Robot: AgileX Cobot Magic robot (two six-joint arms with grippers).
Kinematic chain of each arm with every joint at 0, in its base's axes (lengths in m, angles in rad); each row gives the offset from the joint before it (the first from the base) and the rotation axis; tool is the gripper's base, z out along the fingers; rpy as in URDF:
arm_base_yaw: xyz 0 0 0.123 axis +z
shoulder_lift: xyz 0 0 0 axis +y
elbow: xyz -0.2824 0 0.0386 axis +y
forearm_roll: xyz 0.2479 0 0.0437 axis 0.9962 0 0.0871
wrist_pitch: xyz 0 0 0 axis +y
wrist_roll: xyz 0.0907 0 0.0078 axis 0.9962 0 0.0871
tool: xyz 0 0 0 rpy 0 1.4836 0
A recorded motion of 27 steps. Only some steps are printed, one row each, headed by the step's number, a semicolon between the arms.
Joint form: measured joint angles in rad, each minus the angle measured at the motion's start. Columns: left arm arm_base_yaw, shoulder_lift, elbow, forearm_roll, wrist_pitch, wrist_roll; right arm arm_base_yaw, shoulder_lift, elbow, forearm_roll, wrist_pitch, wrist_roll.
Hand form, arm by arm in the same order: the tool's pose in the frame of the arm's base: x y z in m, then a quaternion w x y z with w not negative. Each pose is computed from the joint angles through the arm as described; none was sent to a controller.
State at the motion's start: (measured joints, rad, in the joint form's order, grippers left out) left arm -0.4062 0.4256 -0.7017 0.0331 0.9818 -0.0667; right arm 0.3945 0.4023 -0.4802 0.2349 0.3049 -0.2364
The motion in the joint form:
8: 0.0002 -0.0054 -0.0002 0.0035 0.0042 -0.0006; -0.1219 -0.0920 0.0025 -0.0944 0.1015 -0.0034
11: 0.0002 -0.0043 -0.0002 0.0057 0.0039 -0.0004; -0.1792 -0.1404 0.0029 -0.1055 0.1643 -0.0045
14: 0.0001 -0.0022 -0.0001 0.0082 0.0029 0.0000; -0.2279 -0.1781 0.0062 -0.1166 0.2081 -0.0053
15: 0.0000 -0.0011 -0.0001 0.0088 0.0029 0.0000; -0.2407 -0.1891 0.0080 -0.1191 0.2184 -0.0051
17: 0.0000 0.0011 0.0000 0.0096 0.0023 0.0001; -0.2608 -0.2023 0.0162 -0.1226 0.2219 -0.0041
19: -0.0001 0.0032 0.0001 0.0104 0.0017 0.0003; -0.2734 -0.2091 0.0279 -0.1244 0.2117 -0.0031
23: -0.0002 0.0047 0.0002 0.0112 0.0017 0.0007; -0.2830 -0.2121 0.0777 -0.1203 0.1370 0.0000
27: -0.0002 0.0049 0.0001 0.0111 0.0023 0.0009; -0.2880 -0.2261 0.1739 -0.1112 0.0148 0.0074
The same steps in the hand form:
8: 0.0544 -0.0204 0.3316 0.45038 0.15166 0.87526 -0.08990; 0.0660 0.0237 0.3168 0.64872 -0.16195 0.73993 0.07370
11: 0.0547 -0.0203 0.3316 0.45029 0.15190 0.87538 -0.08871; 0.0572 0.0180 0.3142 0.64518 -0.14779 0.74784 0.05131
14: 0.0552 -0.0203 0.3315 0.45006 0.15233 0.87557 -0.08731; 0.0506 0.0139 0.3113 0.64273 -0.13471 0.75351 0.03121
15: 0.0555 -0.0204 0.3314 0.44965 0.15246 0.87579 -0.08693; 0.0487 0.0129 0.3103 0.64249 -0.13084 0.75458 0.02621
17: 0.0559 -0.0205 0.3313 0.44901 0.15264 0.87615 -0.08635; 0.0472 0.0115 0.3080 0.64327 -0.12361 0.75537 0.01848
19: 0.0564 -0.0207 0.3312 0.44841 0.15291 0.87647 -0.08577; 0.0473 0.0108 0.3056 0.64536 -0.11809 0.75457 0.01364
23: 0.0567 -0.0208 0.3311 0.44782 0.15325 0.87677 -0.08516; 0.0523 0.0103 0.2964 0.65593 -0.10784 0.74699 0.01150
27: 0.0567 -0.0208 0.3311 0.44751 0.15335 0.87691 -0.08509; 0.0587 0.0098 0.2768 0.67074 -0.09359 0.73565 0.01270

